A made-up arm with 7 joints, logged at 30 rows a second.
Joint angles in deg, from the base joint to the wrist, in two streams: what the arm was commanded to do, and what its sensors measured. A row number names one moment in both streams.
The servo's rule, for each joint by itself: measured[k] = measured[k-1] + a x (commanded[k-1-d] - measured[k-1]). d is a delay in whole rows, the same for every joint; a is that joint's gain. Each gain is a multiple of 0.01, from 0.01 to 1. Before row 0 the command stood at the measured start. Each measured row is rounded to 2 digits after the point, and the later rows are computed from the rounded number. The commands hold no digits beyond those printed.
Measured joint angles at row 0: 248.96, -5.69, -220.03, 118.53, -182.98, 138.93, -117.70
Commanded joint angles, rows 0 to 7: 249.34, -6.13, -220.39, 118.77, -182.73, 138.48, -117.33; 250.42, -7.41, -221.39, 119.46, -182.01, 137.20, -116.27; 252.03, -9.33, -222.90, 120.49, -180.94, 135.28, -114.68; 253.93, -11.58, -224.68, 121.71, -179.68, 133.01, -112.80; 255.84, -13.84, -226.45, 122.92, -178.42, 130.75, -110.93; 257.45, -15.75, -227.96, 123.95, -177.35, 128.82, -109.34; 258.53, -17.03, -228.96, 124.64, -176.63, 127.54, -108.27; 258.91, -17.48, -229.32, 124.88, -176.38, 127.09, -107.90
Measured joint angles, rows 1 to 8: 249.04, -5.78, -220.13, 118.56, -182.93, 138.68, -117.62; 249.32, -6.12, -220.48, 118.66, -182.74, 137.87, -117.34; 249.86, -6.79, -221.16, 118.86, -182.36, 136.45, -116.78; 250.67, -7.80, -222.15, 119.17, -181.80, 134.56, -115.94; 251.70, -9.07, -223.35, 119.58, -181.09, 132.46, -114.89; 252.85, -10.47, -224.64, 120.06, -180.30, 130.46, -113.72; 253.99, -11.85, -225.85, 120.56, -179.53, 128.85, -112.58; 254.97, -13.03, -226.82, 121.04, -178.87, 127.88, -111.60
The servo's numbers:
d 0
a 0.20 0.21 0.28 0.11 0.21 0.55 0.21

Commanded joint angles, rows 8 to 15: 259.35, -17.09, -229.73, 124.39, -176.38, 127.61, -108.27; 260.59, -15.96, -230.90, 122.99, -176.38, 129.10, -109.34; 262.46, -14.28, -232.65, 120.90, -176.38, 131.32, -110.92; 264.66, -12.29, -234.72, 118.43, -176.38, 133.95, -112.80; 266.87, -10.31, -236.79, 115.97, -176.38, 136.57, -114.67; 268.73, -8.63, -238.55, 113.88, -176.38, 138.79, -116.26; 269.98, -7.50, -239.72, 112.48, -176.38, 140.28, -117.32; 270.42, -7.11, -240.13, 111.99, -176.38, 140.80, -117.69
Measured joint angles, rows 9 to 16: 255.85, -13.88, -227.63, 121.41, -178.35, 127.73, -110.90; 256.80, -14.32, -228.55, 121.58, -177.94, 128.48, -110.57; 257.93, -14.31, -229.70, 121.51, -177.61, 130.04, -110.64; 259.28, -13.89, -231.11, 121.17, -177.35, 132.19, -111.09; 260.80, -13.14, -232.70, 120.60, -177.15, 134.60, -111.84; 262.39, -12.19, -234.34, 119.86, -176.99, 136.90, -112.77; 263.91, -11.21, -235.85, 119.05, -176.86, 138.76, -113.73; 265.21, -10.35, -237.05, 118.27, -176.76, 139.88, -114.56
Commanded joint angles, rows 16 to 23: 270.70, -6.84, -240.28, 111.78, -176.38, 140.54, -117.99; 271.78, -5.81, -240.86, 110.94, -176.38, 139.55, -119.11; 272.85, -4.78, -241.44, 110.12, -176.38, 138.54, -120.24; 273.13, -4.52, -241.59, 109.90, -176.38, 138.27, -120.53; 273.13, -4.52, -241.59, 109.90, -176.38, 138.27, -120.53; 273.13, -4.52, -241.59, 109.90, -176.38, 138.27, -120.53; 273.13, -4.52, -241.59, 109.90, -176.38, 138.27, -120.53; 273.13, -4.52, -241.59, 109.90, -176.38, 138.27, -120.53
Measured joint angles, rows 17 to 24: 266.31, -9.61, -237.95, 117.56, -176.68, 140.24, -115.28; 267.40, -8.81, -238.76, 116.83, -176.62, 139.86, -116.08; 268.49, -7.96, -239.51, 116.09, -176.57, 139.13, -116.95; 269.42, -7.24, -240.09, 115.41, -176.53, 138.66, -117.70; 270.16, -6.67, -240.51, 114.80, -176.50, 138.45, -118.29; 270.75, -6.22, -240.81, 114.26, -176.47, 138.35, -118.76; 271.23, -5.86, -241.03, 113.78, -176.45, 138.31, -119.13; 271.61, -5.58, -241.19, 113.35, -176.44, 138.29, -119.42
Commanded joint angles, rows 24 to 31: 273.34, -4.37, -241.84, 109.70, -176.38, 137.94, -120.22; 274.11, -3.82, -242.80, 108.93, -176.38, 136.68, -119.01; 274.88, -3.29, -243.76, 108.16, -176.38, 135.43, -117.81; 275.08, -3.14, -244.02, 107.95, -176.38, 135.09, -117.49; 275.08, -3.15, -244.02, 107.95, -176.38, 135.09, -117.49; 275.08, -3.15, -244.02, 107.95, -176.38, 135.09, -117.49; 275.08, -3.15, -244.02, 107.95, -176.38, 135.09, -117.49; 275.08, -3.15, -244.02, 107.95, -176.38, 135.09, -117.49
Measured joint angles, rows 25 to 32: 271.96, -5.33, -241.37, 112.95, -176.43, 138.10, -119.59; 272.39, -5.01, -241.77, 112.51, -176.42, 137.32, -119.47; 272.89, -4.65, -242.33, 112.03, -176.41, 136.28, -119.12; 273.33, -4.33, -242.80, 111.58, -176.40, 135.63, -118.78; 273.68, -4.08, -243.14, 111.18, -176.40, 135.33, -118.51; 273.96, -3.88, -243.39, 110.82, -176.40, 135.20, -118.30; 274.18, -3.73, -243.57, 110.50, -176.40, 135.14, -118.13; 274.36, -3.61, -243.70, 110.22, -176.40, 135.11, -118.00
